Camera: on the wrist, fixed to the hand. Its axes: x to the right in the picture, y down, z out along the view.
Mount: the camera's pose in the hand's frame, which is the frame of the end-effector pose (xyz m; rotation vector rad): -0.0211 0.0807 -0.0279 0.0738 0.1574 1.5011
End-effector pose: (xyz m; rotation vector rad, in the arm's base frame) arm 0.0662 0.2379 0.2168 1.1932 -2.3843 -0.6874
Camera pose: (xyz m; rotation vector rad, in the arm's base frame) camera 0.0424 0.2899 0.2836 -0.6343 -2.3337 0.0308
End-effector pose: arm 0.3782 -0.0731 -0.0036 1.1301 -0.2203 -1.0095
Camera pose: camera 0.4283 -0.0342 0.0573 0.7673 -0.8175 0.4215
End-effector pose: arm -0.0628 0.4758 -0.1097 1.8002 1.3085 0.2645
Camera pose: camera -0.0349 0.4667 -0.0268 2.5155 -0.2126 1.1507
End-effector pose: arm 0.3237 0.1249 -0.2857 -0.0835 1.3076 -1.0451
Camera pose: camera 0.3498 0.1983 -0.3265 0.9213 1.0432 0.2093
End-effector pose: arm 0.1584 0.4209 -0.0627 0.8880 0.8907 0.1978
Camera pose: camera 0.1400 0.4785 0.0011 1.4778 0.1973 1.5394
